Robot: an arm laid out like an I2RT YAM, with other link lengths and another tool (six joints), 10 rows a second.
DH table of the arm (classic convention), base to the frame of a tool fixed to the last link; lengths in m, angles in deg. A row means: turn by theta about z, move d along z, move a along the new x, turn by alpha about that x. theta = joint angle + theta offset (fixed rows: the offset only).
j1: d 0.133  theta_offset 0  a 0.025  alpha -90
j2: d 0  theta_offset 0  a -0.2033  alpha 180
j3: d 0  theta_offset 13.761  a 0.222  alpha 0
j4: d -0.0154  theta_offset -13.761  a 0.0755  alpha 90
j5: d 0.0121  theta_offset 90  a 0  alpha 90
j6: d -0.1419  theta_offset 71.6  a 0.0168  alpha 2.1
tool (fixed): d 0.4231  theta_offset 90  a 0  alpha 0
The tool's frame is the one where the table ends.
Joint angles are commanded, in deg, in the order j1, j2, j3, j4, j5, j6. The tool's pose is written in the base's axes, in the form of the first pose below.
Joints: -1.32 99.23 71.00 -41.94 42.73 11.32
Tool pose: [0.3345 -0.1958 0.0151], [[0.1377 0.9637 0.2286], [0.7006 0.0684 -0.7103], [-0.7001 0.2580 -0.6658]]
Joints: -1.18 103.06 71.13 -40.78 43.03 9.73
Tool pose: [0.3326 -0.1962 -0.0025], [[0.0788 0.9765 0.2004], [0.6957 0.0901 -0.7127], [-0.7140 0.1956 -0.6723]]
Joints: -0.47 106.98 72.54 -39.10 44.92 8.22
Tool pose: [0.3397 -0.1987 -0.0091], [[0.0403 0.9803 0.1935], [0.6703 0.1171 -0.7328], [-0.7410 0.1592 -0.6524]]
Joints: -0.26 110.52 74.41 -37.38 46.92 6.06
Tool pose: [0.3486 -0.2042 -0.0114], [[0.0079 0.9816 0.1906], [0.6400 0.1415 -0.7552], [-0.7683 0.1280 -0.6271]]
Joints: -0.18 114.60 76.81 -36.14 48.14 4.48
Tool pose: [0.3569 -0.2077 -0.0184], [[-0.0223 0.9828 0.1833], [0.6201 0.1574 -0.7686], [-0.7842 0.0965 -0.6129]]
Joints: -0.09 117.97 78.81 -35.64 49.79 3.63
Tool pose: [0.3605 -0.2121 -0.0227], [[-0.0452 0.9844 0.1698], [0.5959 0.1630 -0.7863], [-0.8018 0.0656 -0.5940]]
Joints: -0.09 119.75 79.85 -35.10 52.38 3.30
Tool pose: [0.3613 -0.2195 -0.0183], [[-0.0470 0.9862 0.1586], [0.5600 0.1575 -0.8134], [-0.8272 0.0506 -0.5597]]
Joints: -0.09 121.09 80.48 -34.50 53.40 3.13
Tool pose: [0.3627 -0.2222 -0.0192], [[-0.0490 0.9869 0.1538], [0.5454 0.1555 -0.8236], [-0.8367 0.0436 -0.5459]]
